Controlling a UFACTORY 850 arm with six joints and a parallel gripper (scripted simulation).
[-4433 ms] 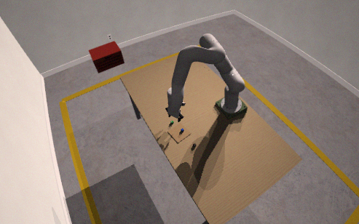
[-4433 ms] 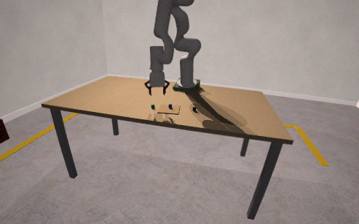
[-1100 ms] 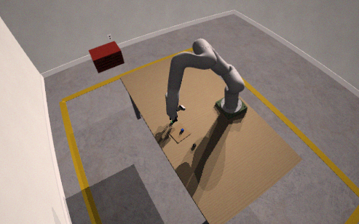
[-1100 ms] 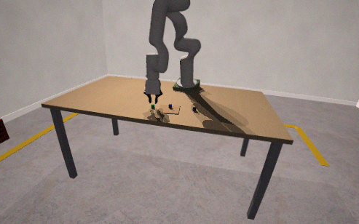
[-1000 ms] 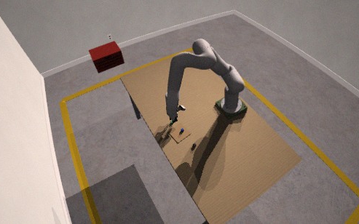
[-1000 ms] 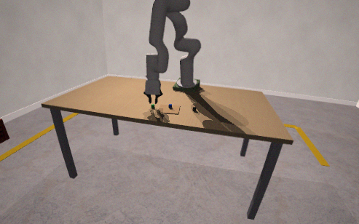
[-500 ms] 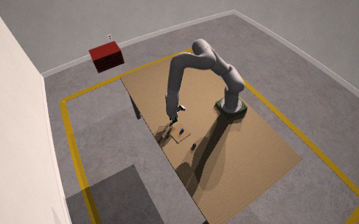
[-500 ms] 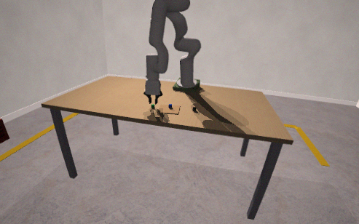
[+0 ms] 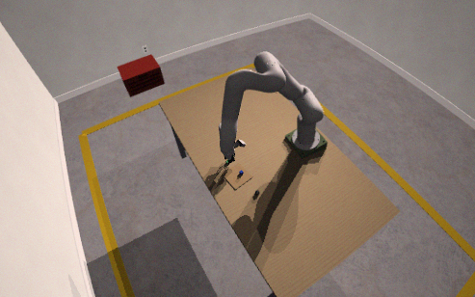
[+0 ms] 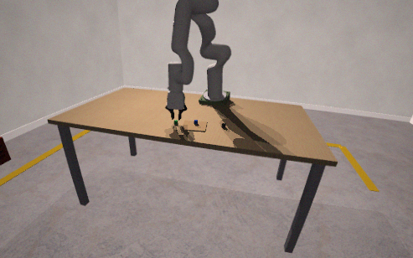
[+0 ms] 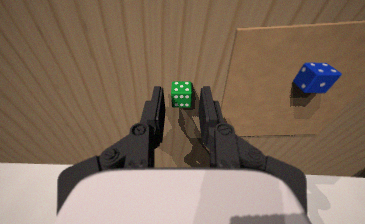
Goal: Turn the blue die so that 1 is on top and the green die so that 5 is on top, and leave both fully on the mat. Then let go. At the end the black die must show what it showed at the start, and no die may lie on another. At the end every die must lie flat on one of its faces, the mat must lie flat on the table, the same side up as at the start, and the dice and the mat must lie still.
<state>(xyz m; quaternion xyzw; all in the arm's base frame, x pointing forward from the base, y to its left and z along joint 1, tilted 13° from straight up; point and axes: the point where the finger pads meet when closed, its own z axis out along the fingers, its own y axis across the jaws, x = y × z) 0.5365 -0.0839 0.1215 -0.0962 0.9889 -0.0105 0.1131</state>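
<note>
Now: the green die 40 mm below my hand and 10 mm ahead of it. Also, from my hand: mat (120 mm to the left, 40 mm below, 10 mm behind); then black die (280 mm to the left, 60 mm behind, 40 mm below); then blue die (110 mm to the left, 40 mm behind, 30 mm below).
</note>
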